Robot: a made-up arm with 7 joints. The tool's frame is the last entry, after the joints. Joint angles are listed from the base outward. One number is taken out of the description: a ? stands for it. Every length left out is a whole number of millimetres.
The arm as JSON. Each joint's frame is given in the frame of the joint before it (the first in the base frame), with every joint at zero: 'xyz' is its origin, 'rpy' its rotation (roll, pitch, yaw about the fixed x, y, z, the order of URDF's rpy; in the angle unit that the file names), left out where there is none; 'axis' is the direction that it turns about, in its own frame. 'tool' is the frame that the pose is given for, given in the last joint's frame.
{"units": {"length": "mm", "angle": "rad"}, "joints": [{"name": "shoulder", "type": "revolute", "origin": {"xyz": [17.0, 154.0, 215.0], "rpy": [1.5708, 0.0, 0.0]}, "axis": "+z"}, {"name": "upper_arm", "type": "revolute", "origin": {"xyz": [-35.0, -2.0, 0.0], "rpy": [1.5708, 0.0, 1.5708]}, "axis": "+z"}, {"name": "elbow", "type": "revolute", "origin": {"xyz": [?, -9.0, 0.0], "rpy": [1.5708, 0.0, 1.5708]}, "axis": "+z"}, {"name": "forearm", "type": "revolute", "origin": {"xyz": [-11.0, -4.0, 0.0], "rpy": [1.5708, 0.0, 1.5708]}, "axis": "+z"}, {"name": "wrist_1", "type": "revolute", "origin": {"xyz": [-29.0, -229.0, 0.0], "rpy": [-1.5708, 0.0, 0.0]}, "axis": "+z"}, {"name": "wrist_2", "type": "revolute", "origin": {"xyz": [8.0, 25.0, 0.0], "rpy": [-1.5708, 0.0, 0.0]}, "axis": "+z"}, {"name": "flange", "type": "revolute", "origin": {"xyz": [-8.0, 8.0, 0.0], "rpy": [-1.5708, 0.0, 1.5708]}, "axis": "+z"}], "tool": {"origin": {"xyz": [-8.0, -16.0, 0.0], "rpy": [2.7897, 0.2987, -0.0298]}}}
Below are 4 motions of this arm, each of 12 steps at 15 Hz.
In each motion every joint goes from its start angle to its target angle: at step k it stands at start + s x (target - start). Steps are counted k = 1, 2, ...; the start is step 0. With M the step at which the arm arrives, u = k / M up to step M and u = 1 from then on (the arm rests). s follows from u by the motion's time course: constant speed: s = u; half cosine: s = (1 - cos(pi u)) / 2; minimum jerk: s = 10 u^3 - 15 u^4 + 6 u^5.
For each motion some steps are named. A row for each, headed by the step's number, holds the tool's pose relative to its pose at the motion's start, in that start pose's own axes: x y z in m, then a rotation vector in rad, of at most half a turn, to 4 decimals.
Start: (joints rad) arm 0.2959 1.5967 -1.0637 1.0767 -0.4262 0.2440 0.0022
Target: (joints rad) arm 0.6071 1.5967 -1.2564 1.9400 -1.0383 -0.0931 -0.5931
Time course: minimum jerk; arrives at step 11
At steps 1, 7, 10, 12:
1: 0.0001 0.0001 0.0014 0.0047 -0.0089 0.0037
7: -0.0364 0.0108 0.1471 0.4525 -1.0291 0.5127
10: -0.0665 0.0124 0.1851 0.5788 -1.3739 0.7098
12: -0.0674 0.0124 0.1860 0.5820 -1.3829 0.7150

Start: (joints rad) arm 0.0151 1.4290 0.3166 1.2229 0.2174 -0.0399 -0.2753
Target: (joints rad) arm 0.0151 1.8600 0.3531 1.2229 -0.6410 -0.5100 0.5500
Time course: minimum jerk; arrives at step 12
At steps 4, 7, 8, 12:
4: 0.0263 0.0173 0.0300 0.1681 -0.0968 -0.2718
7: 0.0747 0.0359 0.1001 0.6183 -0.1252 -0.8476
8: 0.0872 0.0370 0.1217 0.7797 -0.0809 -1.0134
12: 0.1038 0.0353 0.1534 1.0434 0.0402 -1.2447

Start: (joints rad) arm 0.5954 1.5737 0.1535 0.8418 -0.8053 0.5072 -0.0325
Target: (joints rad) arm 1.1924 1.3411 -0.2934 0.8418 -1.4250 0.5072 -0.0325
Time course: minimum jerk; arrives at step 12
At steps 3, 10, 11, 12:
3: -0.0029 -0.0105 0.0042 0.0360 -0.0043 0.0014
10: -0.0103 -0.0707 0.0845 0.3212 -0.1182 0.0886
11: -0.0100 -0.0715 0.0884 0.3314 -0.1236 0.0953
12: -0.0100 -0.0716 0.0890 0.3331 -0.1245 0.0964

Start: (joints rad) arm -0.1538 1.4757 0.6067 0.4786 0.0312 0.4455 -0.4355
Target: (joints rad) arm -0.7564 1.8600 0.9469 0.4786 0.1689 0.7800 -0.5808
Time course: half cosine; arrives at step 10
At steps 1, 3, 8, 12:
1: 0.0017 0.0027 0.0036 0.0077 -0.0013 0.0084
3: 0.0131 0.0198 0.0334 0.0607 -0.0149 0.0667
8: 0.0265 0.0245 0.1769 0.2031 -0.1122 0.2056
12: 0.0236 0.0175 0.1975 0.2170 -0.1281 0.2123

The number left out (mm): -274.0
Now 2 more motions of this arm.
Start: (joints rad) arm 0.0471 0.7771 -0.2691 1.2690 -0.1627 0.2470 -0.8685
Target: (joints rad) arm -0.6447 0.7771 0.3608 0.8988 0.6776 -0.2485 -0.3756
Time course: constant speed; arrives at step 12
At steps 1, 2, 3, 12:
1: -0.0129 0.0114 -0.0166 -0.0451 0.0934 -0.0182
2: -0.0266 0.0240 -0.0324 -0.0902 0.1828 -0.0279
3: -0.0411 0.0378 -0.0473 -0.1347 0.2675 -0.0291
12: -0.1836 0.2096 -0.1195 -0.4369 0.7193 0.2806

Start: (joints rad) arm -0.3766 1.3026 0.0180 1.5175 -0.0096 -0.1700 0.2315
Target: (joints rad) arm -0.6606 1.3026 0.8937 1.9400 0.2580 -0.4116 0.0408
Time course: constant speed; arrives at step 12
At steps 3, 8, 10, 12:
3: -0.0111 0.0234 0.0342 0.0544 -0.2133 0.1334
8: -0.0394 0.0534 0.0954 0.1848 -0.5659 0.3178
10: -0.0531 0.0612 0.1208 0.2488 -0.7053 0.3748
12: -0.0677 0.0660 0.1464 0.3185 -0.8433 0.4204

